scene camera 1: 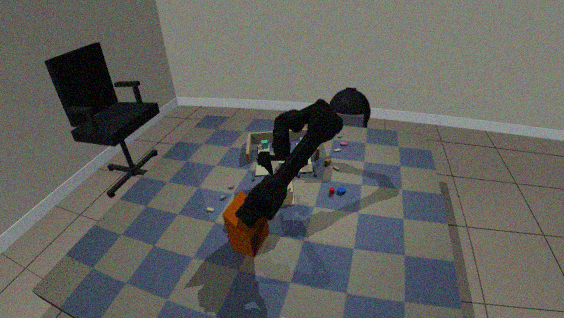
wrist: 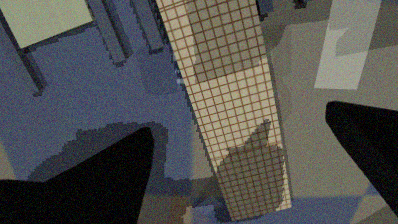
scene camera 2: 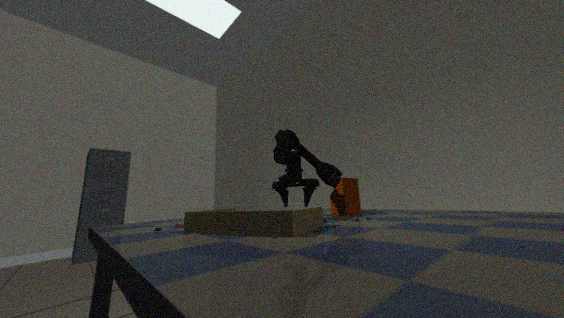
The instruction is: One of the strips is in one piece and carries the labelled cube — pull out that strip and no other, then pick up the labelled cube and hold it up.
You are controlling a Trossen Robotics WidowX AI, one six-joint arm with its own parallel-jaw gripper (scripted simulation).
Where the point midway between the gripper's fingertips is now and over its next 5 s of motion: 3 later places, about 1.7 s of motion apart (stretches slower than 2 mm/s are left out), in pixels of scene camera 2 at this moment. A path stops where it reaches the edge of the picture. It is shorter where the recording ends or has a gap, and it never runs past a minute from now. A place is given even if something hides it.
My gripper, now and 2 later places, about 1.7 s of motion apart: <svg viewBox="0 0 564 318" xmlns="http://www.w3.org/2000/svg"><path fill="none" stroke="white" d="M295 207L281 204L290 206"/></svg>
